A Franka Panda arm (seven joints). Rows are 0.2 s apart.
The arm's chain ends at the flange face. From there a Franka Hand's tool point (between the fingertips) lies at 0.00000 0.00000 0.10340 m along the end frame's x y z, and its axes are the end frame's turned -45 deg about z.
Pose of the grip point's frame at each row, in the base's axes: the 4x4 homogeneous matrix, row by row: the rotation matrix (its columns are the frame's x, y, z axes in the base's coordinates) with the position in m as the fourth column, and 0 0 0 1 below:
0.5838 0.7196 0.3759 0.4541; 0.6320 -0.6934 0.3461 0.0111; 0.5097 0.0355 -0.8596 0.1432; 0 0 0 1
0.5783 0.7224 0.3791 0.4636; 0.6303 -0.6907 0.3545 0.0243; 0.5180 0.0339 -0.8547 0.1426; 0 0 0 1
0.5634 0.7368 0.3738 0.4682; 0.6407 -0.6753 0.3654 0.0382; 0.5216 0.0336 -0.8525 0.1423; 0 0 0 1
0.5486 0.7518 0.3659 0.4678; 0.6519 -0.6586 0.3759 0.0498; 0.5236 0.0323 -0.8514 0.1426; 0 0 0 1
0.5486 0.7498 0.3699 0.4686; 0.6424 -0.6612 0.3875 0.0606; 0.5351 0.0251 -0.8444 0.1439; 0 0 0 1
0.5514 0.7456 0.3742 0.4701; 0.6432 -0.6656 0.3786 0.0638; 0.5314 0.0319 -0.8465 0.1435; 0 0 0 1
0.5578 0.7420 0.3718 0.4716; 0.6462 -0.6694 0.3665 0.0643; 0.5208 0.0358 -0.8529 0.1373; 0 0 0 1
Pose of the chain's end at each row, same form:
0.9216 0.0960 0.3759 0.4152; -0.0434 -0.9372 0.3461 -0.0247; 0.3855 -0.3353 -0.8596 0.2321; 0 0 0 1
0.9197 0.1019 0.3791 0.4244; -0.0427 -0.9341 0.3545 -0.0124; 0.3903 -0.3423 -0.8547 0.2310; 0 0 0 1
0.9194 0.1226 0.3738 0.4295; -0.0245 -0.9306 0.3654 0.0004; 0.3926 -0.3451 -0.8525 0.2304; 0 0 0 1
0.9195 0.1437 0.3659 0.4300; -0.0047 -0.9267 0.3759 0.0109; 0.3931 -0.3474 -0.8514 0.2306; 0 0 0 1
0.9181 0.1423 0.3699 0.4304; -0.0133 -0.9218 0.3875 0.0205; 0.3961 -0.3606 -0.8444 0.2312; 0 0 0 1
0.9171 0.1373 0.3742 0.4314; -0.0158 -0.9255 0.3786 0.0247; 0.3983 -0.3532 -0.8465 0.2310; 0 0 0 1
0.9191 0.1302 0.3718 0.4332; -0.0164 -0.9303 0.3665 0.0264; 0.3936 -0.3429 -0.8529 0.2255; 0 0 0 1

